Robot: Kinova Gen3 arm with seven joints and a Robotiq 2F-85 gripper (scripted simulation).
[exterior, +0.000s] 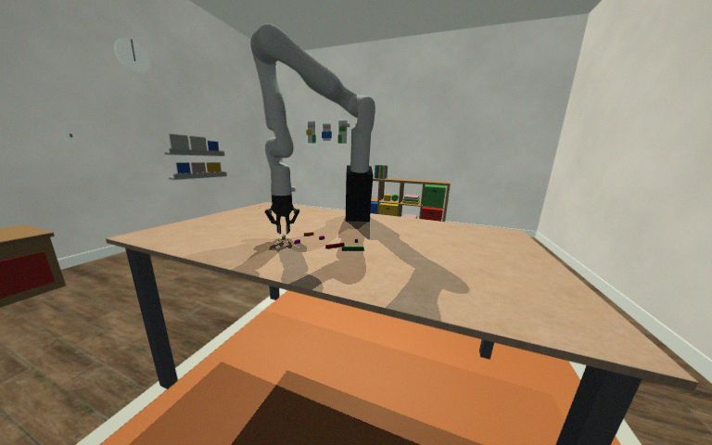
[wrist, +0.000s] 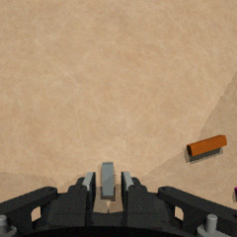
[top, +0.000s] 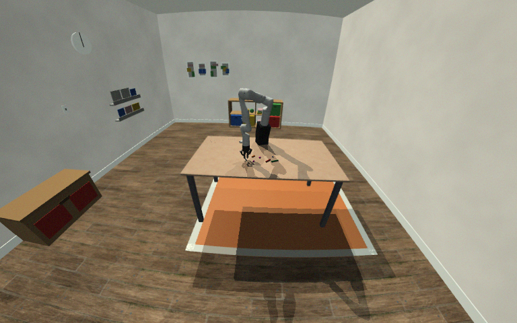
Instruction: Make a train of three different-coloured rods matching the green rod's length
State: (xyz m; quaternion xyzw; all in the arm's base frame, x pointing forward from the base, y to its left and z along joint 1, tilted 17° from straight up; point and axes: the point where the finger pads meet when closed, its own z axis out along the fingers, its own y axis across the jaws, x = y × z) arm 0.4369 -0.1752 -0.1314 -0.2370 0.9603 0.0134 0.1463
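My hand is 30 mm above the grey rod. Round my hand: red rod 230 mm to the left, 30 mm below, 10 mm ahead; blue rod 280 mm to the left, 70 mm behind, 30 mm below; orange rod 70 mm to the left, 70 mm behind, 30 mm below.
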